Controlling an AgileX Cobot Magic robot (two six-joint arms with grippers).
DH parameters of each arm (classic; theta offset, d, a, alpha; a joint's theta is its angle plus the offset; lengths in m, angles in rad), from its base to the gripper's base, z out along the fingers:
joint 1: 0 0.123 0 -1.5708
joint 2: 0.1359 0 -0.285 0
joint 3: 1.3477 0 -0.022 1.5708
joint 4: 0 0.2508 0 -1.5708
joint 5: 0 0 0.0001 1.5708
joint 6: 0 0.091 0 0
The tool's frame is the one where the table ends.
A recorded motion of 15 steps. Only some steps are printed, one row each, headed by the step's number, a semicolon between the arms.
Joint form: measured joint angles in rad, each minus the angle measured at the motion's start. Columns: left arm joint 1, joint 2, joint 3, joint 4, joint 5, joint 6; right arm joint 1, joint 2, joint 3, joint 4, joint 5, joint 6.
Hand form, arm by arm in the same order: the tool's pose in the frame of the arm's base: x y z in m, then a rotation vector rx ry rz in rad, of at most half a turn. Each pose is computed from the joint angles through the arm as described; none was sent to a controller.
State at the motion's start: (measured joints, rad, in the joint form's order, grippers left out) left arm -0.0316 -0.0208 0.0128 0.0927 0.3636 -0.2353; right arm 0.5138 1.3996 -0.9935 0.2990 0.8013 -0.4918
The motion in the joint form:
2: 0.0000 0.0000 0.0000 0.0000 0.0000 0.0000; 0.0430 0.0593 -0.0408 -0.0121 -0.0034 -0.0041
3: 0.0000 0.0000 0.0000 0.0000 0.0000 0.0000; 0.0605 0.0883 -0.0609 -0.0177 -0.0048 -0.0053
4: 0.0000 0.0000 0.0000 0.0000 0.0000 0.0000; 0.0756 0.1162 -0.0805 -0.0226 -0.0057 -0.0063
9: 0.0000 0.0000 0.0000 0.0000 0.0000 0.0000; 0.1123 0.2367 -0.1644 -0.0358 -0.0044 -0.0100
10: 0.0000 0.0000 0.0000 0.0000 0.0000 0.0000; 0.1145 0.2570 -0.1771 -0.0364 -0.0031 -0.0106
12: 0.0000 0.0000 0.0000 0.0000 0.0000 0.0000; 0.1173 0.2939 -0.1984 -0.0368 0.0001 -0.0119
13: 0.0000 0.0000 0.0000 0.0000 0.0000 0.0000; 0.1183 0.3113 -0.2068 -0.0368 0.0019 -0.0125
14: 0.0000 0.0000 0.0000 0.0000 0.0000 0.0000; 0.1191 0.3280 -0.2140 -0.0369 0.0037 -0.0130
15: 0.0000 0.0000 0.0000 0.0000 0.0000 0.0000; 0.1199 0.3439 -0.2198 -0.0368 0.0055 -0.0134
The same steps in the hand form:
2: 0.0522 0.0014 0.1774 -0.1306 1.8341 -0.0961; 0.2364 0.1689 0.2656 -1.1687 2.4285 0.3557
3: 0.0522 0.0014 0.1774 -0.1306 1.8341 -0.0961; 0.2396 0.1765 0.2627 -1.1979 2.4248 0.3533
4: 0.0522 0.0014 0.1774 -0.1306 1.8341 -0.0961; 0.2427 0.1836 0.2598 -1.2236 2.4222 0.3511
9: 0.0522 0.0014 0.1774 -0.1306 1.8341 -0.0961; 0.2591 0.2083 0.2446 -1.2967 2.4316 0.3419
10: 0.0522 0.0014 0.1774 -0.1306 1.8341 -0.0961; 0.2622 0.2114 0.2412 -1.3041 2.4379 0.3410
12: 0.0522 0.0014 0.1774 -0.1306 1.8341 -0.0961; 0.2675 0.2165 0.2344 -1.3170 2.4525 0.3397
13: 0.0522 0.0014 0.1774 -0.1306 1.8341 -0.0961; 0.2698 0.2187 0.2306 -1.3233 2.4615 0.3391
14: 0.0522 0.0014 0.1774 -0.1306 1.8341 -0.0961; 0.2719 0.2206 0.2266 -1.3295 2.4710 0.3382
15: 0.0522 0.0014 0.1774 -0.1306 1.8341 -0.0961; 0.2737 0.2223 0.2226 -1.3356 2.4813 0.3376

